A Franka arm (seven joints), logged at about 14 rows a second.
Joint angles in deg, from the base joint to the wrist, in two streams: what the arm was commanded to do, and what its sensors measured. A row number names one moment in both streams.
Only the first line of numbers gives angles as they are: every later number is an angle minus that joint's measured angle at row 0.
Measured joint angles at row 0:
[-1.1, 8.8, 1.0, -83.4, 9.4, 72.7, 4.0]
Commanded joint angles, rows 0 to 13:
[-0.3, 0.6, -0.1, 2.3, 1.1, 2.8, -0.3]
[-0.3, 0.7, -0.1, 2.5, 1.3, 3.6, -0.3]
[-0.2, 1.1, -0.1, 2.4, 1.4, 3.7, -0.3]
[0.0, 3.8, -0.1, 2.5, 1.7, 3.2, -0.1]
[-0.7, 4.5, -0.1, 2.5, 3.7, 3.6, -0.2]
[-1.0, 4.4, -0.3, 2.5, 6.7, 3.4, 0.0]
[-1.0, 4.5, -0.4, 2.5, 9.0, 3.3, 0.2]
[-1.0, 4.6, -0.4, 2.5, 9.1, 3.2, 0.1]
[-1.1, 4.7, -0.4, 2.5, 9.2, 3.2, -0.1]
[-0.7, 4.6, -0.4, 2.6, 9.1, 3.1, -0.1]
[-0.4, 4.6, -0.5, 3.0, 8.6, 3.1, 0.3]
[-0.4, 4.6, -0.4, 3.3, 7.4, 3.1, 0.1]
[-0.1, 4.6, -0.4, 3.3, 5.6, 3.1, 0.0]
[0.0, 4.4, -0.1, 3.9, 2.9, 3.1, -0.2]
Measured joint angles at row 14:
[-0.3, 4.4, -0.4, 2.2, 6.2, 3.9, 0.0]
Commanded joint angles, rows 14 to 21:
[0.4, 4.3, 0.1, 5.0, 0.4, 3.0, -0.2]
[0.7, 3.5, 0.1, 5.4, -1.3, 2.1, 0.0]
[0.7, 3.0, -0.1, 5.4, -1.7, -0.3, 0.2]
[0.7, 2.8, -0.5, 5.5, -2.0, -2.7, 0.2]
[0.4, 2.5, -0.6, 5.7, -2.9, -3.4, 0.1]
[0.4, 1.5, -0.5, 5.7, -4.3, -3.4, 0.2]
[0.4, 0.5, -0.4, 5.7, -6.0, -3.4, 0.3]
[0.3, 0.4, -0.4, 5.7, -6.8, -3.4, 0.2]
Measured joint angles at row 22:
[0.4, 2.0, -0.4, 5.7, -4.5, -2.6, 0.0]
